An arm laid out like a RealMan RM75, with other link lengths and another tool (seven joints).
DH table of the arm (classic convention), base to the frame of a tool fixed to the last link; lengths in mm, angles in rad. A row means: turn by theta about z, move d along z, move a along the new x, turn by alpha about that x. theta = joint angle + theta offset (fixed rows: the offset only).
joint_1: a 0  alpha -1.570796  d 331.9  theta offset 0
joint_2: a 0  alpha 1.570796  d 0  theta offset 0
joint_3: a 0  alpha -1.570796  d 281.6  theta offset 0
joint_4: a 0  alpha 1.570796  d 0  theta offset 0
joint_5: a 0  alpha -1.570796  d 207.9  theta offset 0
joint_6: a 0  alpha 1.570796  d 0  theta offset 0
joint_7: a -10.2  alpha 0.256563  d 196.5  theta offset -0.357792
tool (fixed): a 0  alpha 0  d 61.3  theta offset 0
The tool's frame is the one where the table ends.
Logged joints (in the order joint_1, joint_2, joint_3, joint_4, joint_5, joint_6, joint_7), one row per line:
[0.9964, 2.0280, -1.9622, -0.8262, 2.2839, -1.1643, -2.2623]
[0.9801, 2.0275, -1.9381, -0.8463, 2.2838, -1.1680, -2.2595]
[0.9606, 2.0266, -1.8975, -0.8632, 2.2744, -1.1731, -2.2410]
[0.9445, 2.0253, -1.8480, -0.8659, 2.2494, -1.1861, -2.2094]
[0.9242, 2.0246, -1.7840, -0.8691, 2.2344, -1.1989, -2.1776]
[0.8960, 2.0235, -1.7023, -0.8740, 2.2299, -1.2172, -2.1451]
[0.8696, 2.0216, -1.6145, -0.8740, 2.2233, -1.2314, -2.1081]
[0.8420, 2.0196, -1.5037, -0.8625, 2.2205, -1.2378, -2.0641]
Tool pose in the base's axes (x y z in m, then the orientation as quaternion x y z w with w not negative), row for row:
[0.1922, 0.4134, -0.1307, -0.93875, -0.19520, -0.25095, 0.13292]
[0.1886, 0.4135, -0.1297, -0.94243, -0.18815, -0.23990, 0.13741]
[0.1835, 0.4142, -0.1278, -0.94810, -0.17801, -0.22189, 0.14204]
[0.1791, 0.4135, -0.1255, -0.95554, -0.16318, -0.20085, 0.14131]
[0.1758, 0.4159, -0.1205, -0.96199, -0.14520, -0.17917, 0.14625]
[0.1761, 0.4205, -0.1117, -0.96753, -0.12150, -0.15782, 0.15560]
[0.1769, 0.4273, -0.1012, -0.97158, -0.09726, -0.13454, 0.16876]
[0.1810, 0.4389, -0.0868, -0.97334, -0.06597, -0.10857, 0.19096]
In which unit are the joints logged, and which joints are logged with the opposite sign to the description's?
The joints are logged in radians. Opposite sign: joint_5, joint_7.
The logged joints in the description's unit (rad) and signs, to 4 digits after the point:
[0.9964, 2.0280, -1.9622, -0.8262, -2.2839, -1.1643, 2.2623]
[0.9801, 2.0275, -1.9381, -0.8463, -2.2838, -1.1680, 2.2595]
[0.9606, 2.0266, -1.8975, -0.8632, -2.2744, -1.1731, 2.2410]
[0.9445, 2.0253, -1.8480, -0.8659, -2.2494, -1.1861, 2.2094]
[0.9242, 2.0246, -1.7840, -0.8691, -2.2344, -1.1989, 2.1776]
[0.8960, 2.0235, -1.7023, -0.8740, -2.2299, -1.2172, 2.1451]
[0.8696, 2.0216, -1.6145, -0.8740, -2.2233, -1.2314, 2.1081]
[0.8420, 2.0196, -1.5037, -0.8625, -2.2205, -1.2378, 2.0641]

